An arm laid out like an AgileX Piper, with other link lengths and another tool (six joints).
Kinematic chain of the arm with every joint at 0, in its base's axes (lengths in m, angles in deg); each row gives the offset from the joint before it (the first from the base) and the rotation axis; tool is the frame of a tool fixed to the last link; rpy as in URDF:
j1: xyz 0 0 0.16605 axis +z
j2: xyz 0 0 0 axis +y
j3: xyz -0.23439 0 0.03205 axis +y
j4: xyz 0.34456 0 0.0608 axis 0.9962 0 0.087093
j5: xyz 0 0 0 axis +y
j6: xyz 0.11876 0 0.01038 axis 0.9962 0 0.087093
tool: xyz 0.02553 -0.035 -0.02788 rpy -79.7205 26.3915 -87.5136
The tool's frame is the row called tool.
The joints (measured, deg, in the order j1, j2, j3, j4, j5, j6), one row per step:
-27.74, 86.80, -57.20, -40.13, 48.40, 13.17
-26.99, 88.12, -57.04, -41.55, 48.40, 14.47
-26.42, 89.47, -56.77, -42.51, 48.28, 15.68
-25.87, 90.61, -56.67, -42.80, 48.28, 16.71
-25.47, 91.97, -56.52, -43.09, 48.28, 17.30
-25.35, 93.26, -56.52, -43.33, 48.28, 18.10
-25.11, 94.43, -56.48, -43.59, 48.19, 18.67
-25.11, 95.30, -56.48, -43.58, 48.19, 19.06
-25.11, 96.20, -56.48, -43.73, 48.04, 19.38
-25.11, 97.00, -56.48, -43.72, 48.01, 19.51
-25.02, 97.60, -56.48, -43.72, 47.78, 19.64
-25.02, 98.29, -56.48, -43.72, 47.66, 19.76
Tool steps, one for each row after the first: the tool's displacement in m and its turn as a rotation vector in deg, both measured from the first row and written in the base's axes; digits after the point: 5 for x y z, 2 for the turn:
0.00272, 0.00226, -0.00783, -0.34, 1.13, 0.32
0.00437, 0.00459, -0.01725, -0.28, 2.13, 0.44
0.00603, 0.00766, -0.02525, 0.11, 2.74, 0.31
0.00676, 0.00995, -0.03474, 0.57, 3.86, 0.39
0.00656, 0.01081, -0.04306, 0.99, 4.65, 0.00
0.00695, 0.01221, -0.05072, 1.33, 5.43, -0.03
0.00625, 0.01269, -0.05651, 1.72, 5.99, -0.34
0.00592, 0.01286, -0.06230, 2.01, 6.55, -0.43
0.00531, 0.01323, -0.06754, 2.36, 7.17, -0.51
0.00571, 0.01393, -0.07160, 2.62, 7.45, -0.39
0.00531, 0.01426, -0.07617, 2.91, 7.91, -0.41

